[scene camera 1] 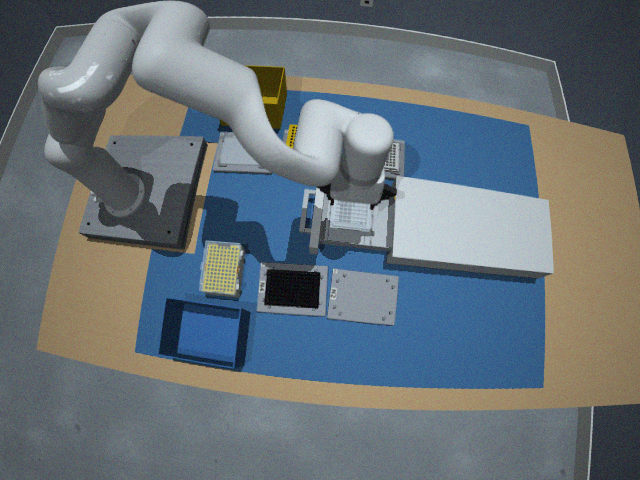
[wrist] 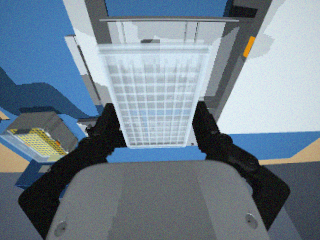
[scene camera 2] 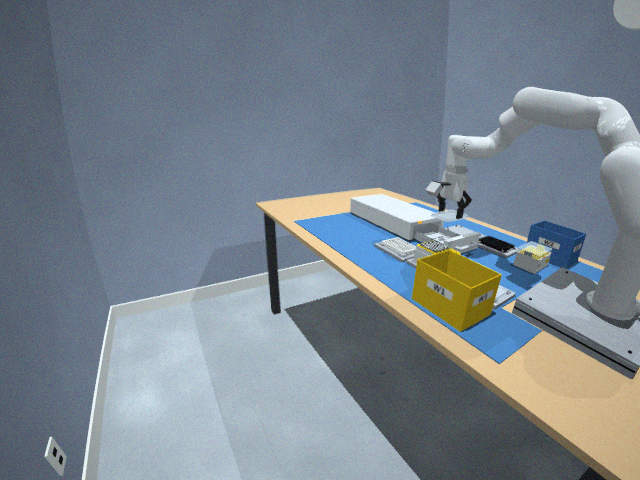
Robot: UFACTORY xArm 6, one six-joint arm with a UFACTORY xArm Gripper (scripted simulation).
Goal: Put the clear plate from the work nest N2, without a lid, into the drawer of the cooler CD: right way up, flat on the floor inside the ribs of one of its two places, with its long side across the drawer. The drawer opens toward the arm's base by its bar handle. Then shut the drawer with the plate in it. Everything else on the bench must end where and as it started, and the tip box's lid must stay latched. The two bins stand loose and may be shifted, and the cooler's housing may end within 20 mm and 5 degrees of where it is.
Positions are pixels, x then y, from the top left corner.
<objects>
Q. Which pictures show the white cooler CD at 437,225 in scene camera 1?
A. Scene camera 1, the wrist view and scene camera 2: all of them.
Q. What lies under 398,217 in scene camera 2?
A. A white cooler CD.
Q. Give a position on a black plate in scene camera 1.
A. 311,280
</objects>
